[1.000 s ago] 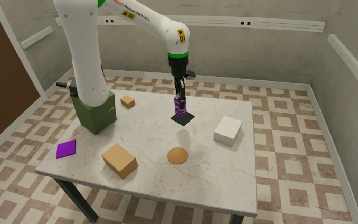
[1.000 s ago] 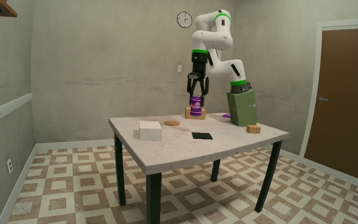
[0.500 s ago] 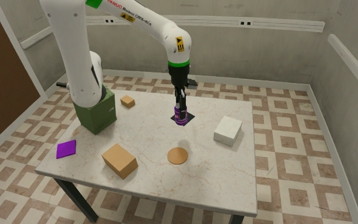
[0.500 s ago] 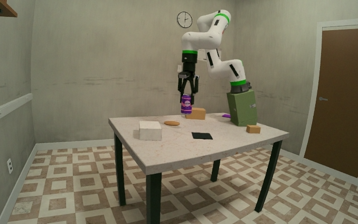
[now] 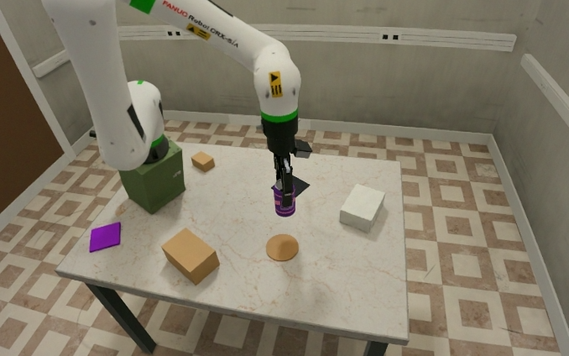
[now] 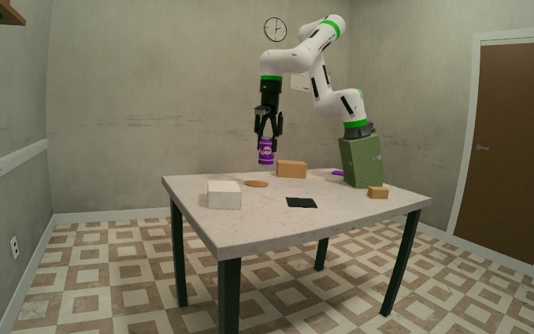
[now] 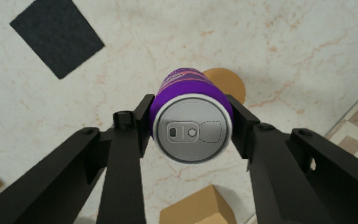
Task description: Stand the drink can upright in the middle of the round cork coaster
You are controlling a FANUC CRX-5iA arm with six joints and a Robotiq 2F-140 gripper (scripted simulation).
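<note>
My gripper is now 1 cm past the round cork coaster, 7 cm to the left of it and 19 cm above it. The rest, counted from my hand: drink can 3 cm below; then white block 26 cm ahead, 9 cm to the left, 16 cm below; then black square coaster 23 cm to the left, 19 cm below.
</note>
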